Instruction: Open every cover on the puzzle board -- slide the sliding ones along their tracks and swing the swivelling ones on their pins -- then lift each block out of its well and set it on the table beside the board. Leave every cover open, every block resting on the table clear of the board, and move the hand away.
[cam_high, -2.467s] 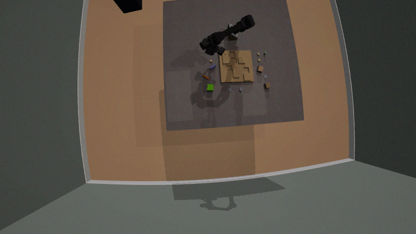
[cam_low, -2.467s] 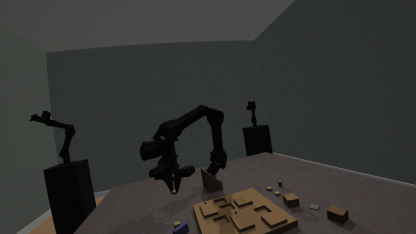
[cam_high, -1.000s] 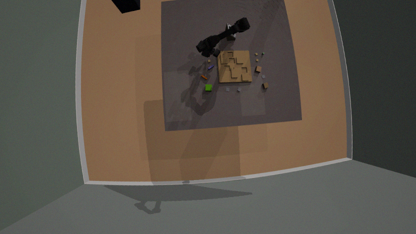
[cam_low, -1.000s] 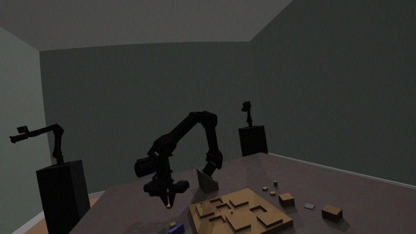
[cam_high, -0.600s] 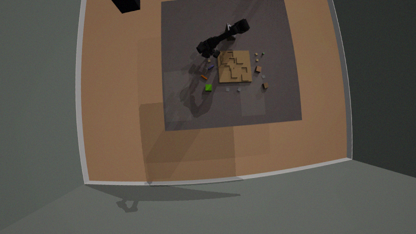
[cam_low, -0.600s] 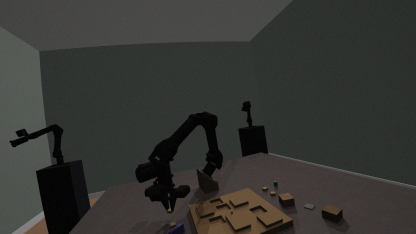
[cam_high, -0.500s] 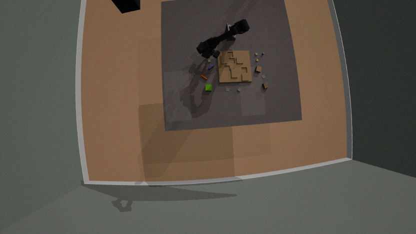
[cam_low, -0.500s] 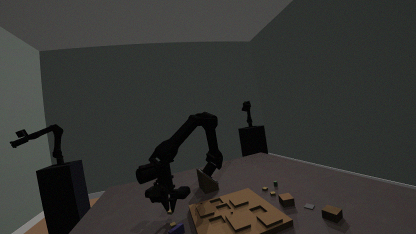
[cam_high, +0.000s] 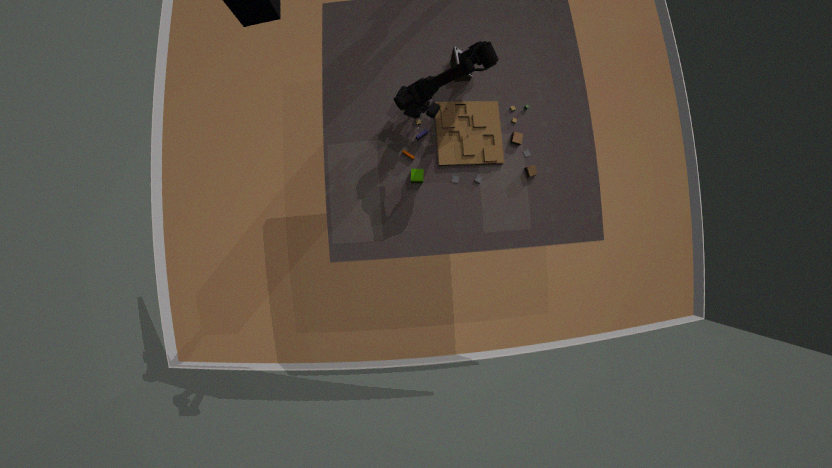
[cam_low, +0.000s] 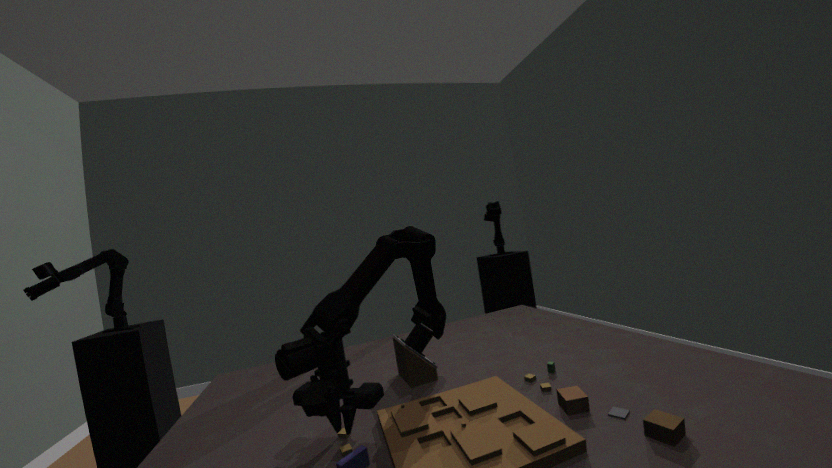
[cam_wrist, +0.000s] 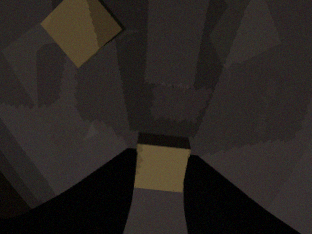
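Right now the purple piece is 120 mm ahead of my gripper tip and 10 mm above it. From my gripper tip the other things lie so: orange stick: 210 mm ahead, 70 mm to the right; green cube: 310 mm ahead, 40 mm to the right, 20 mm above; tiny green piece: 30 mm ahead, 510 mm to the left.
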